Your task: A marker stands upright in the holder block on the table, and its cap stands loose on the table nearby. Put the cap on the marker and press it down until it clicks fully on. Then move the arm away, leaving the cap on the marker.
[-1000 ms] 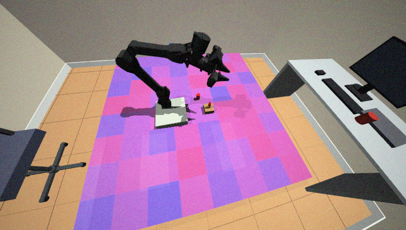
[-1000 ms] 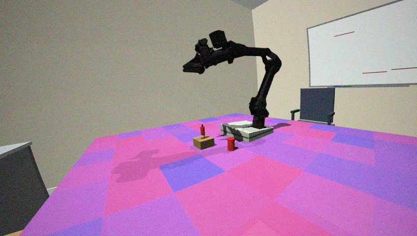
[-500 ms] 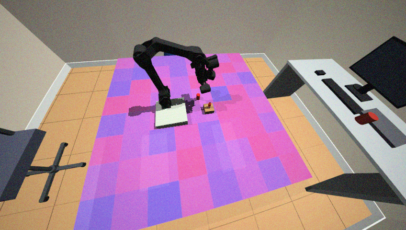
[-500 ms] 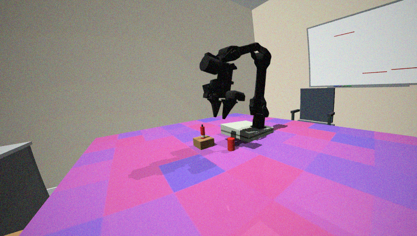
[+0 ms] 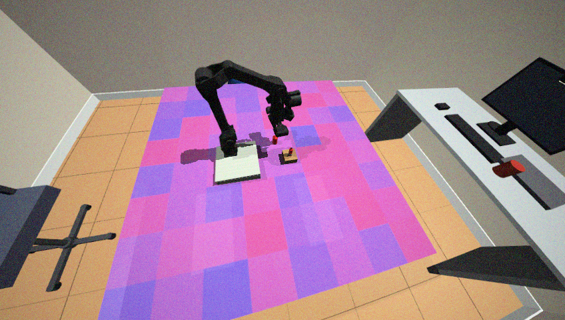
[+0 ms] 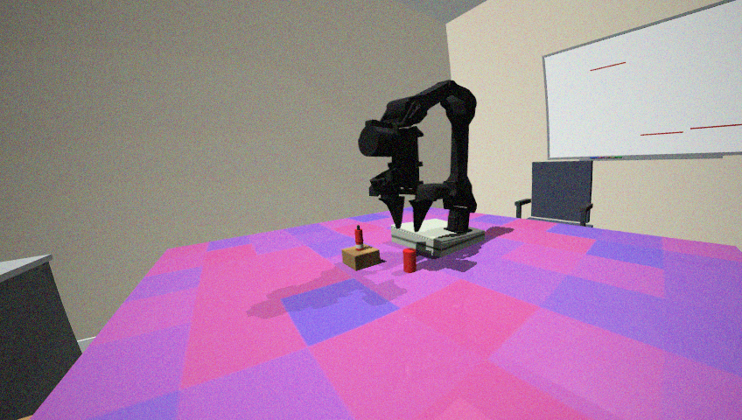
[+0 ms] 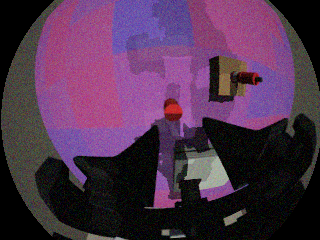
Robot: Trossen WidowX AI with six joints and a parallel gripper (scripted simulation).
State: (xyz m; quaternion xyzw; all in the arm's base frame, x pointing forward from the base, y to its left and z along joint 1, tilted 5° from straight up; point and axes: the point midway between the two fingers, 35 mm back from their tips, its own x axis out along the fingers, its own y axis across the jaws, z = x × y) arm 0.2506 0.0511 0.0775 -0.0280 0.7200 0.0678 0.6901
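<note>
Right now the red cap is 70 mm below my gripper tip. Also, from my gripper tip: tan holder block (110 mm to the right, 80 mm below, 60 mm ahead).
</note>
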